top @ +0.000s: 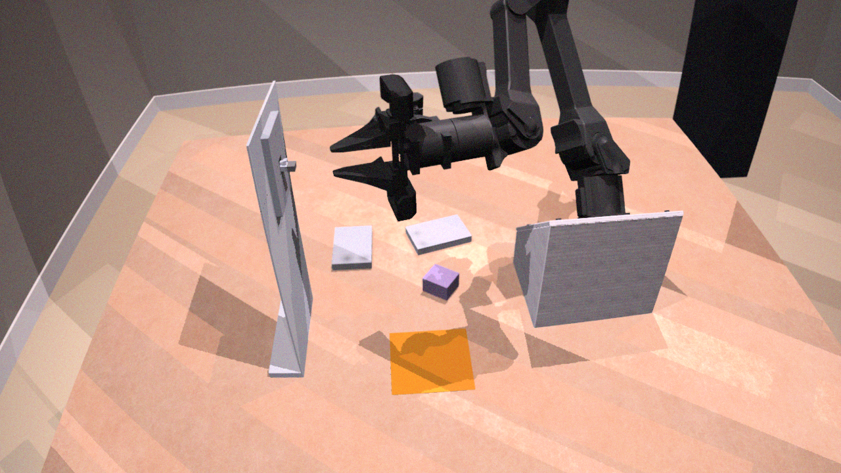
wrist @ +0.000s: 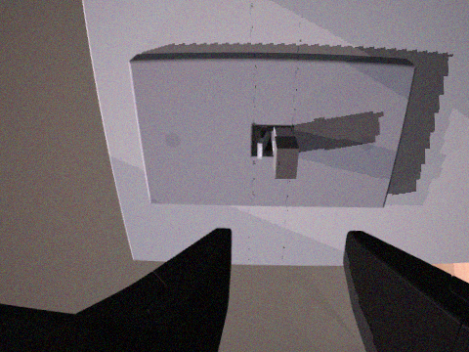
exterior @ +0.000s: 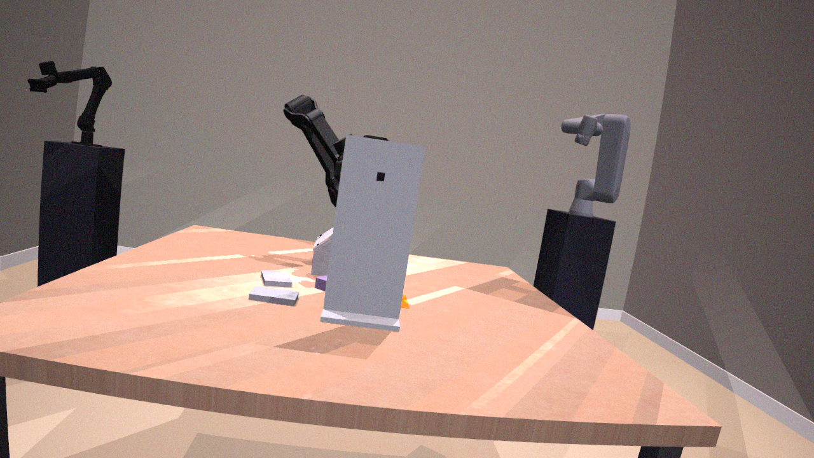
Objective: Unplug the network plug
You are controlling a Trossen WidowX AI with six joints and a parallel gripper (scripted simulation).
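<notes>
The grey network plug is 6 cm ahead of my gripper tip. From my gripper tip the other things lie so: grey panel (8 cm ahead, 13 cm below); orange marked square (11 cm behind, 7 cm to the left, 31 cm below).
</notes>
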